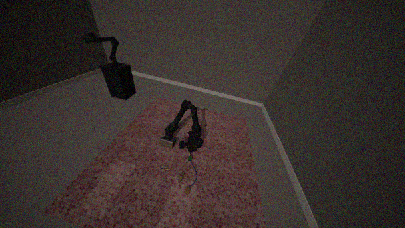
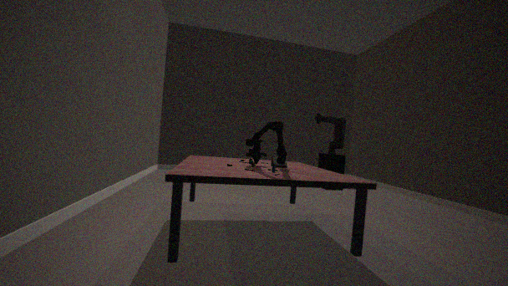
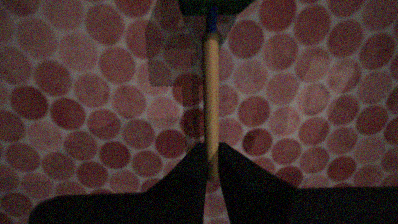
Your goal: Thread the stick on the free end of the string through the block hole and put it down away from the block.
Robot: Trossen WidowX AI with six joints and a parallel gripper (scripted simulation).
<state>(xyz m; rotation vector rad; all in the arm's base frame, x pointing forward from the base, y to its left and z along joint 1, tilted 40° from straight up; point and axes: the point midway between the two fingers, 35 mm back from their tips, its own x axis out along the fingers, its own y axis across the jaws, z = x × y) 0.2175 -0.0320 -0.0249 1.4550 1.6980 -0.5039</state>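
My gripper tip is now 30 mm short of the green block, 80 mm to the left of it and 10 mm below it. Also, from my gripper tip: wooden spool 10 mm behind, 250 mm to the right, 10 mm above; then loose stick 150 mm behind, 210 mm to the right, 10 mm below; then thin wooden stick 10 mm ahead, 40 mm to the right, 10 mm above.
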